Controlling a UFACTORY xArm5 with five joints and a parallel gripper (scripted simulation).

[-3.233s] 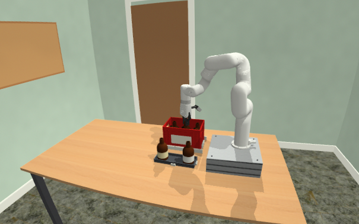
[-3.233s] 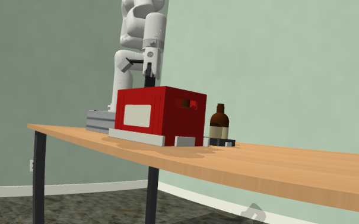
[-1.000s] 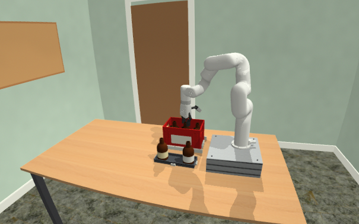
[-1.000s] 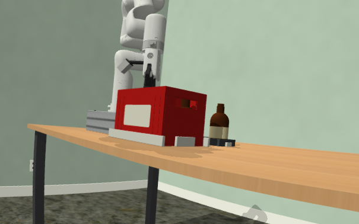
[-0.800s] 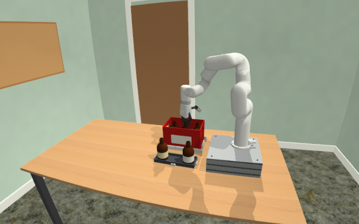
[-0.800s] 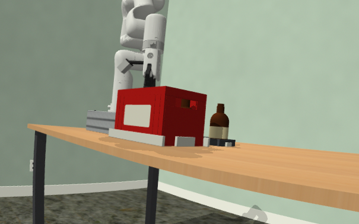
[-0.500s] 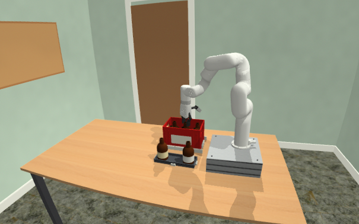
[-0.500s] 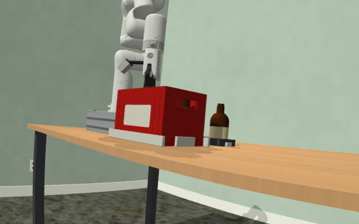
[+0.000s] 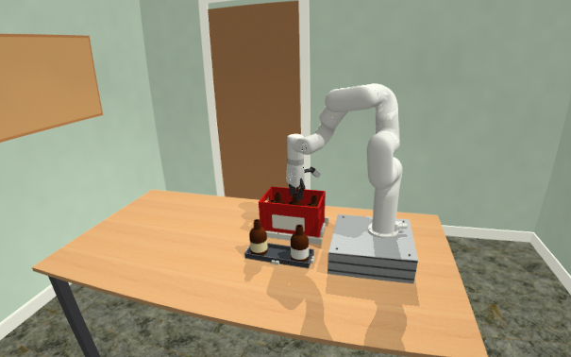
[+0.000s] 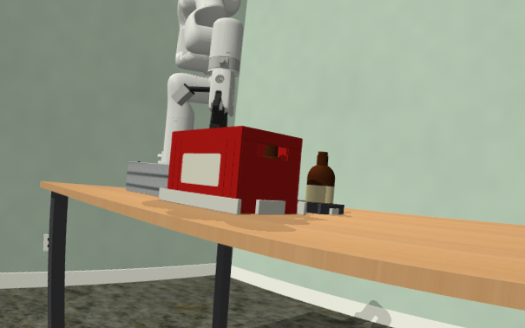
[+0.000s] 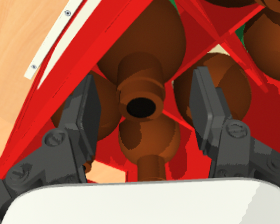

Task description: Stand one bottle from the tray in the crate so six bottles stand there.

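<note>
Now: the red crate 10 mm ahead of my hand, 40 mm to the left of it and 80 mm below it. Round my hand: dark tray: 60 mm ahead, 270 mm to the left, 150 mm below.
</note>
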